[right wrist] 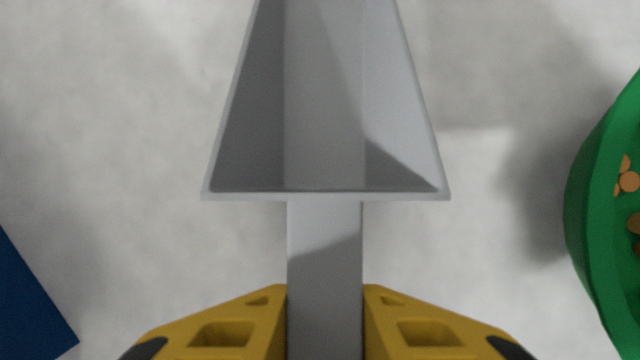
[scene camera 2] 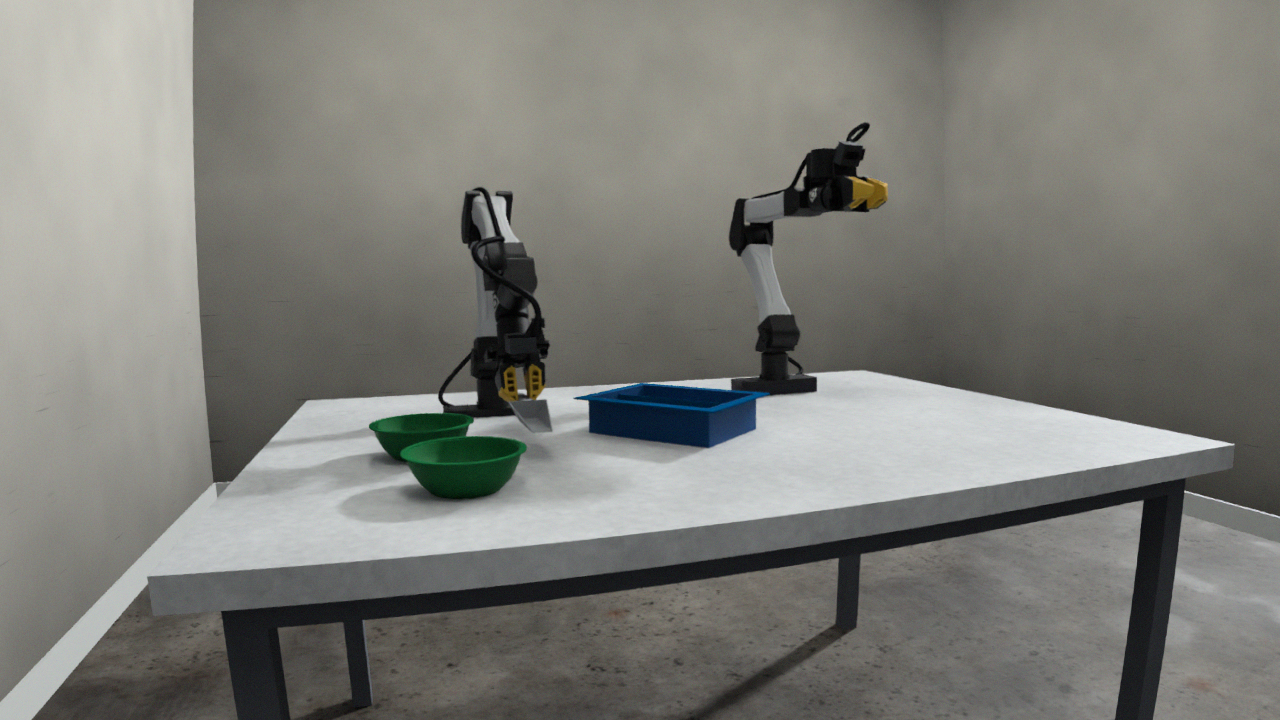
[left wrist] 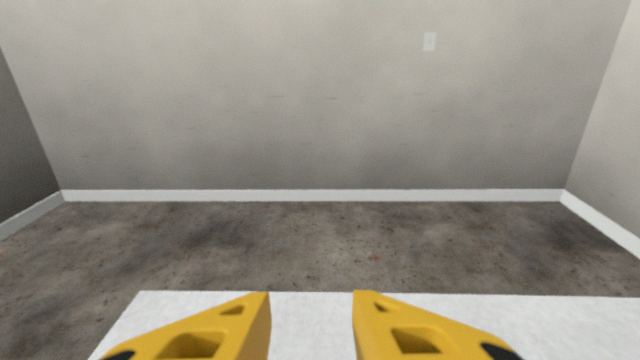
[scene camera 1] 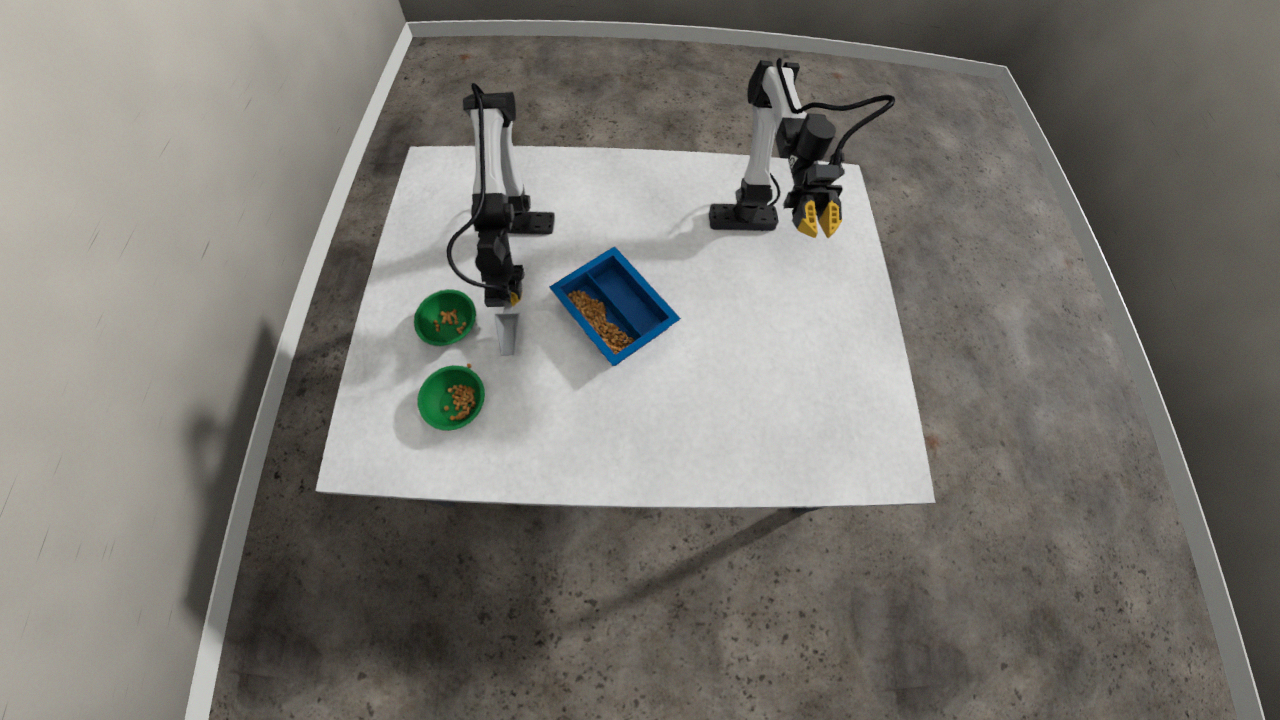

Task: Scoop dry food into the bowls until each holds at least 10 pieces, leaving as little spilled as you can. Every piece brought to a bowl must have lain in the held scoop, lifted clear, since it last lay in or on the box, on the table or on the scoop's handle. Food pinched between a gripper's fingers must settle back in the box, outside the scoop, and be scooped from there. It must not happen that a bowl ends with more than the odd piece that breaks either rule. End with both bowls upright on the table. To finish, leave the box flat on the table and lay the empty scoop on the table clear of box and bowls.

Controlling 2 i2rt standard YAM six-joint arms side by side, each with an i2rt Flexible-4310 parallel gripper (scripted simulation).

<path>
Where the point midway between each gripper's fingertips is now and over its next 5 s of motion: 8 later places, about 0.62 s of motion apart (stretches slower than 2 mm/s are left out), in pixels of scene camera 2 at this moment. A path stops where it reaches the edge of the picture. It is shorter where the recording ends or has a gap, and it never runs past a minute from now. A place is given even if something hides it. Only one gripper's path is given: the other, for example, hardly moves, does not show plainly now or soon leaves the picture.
My right gripper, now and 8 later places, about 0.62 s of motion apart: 523,405; 524,414; 525,424; 525,431; 525,429; 525,399; 525,379; 522,314; 513,230
</path>
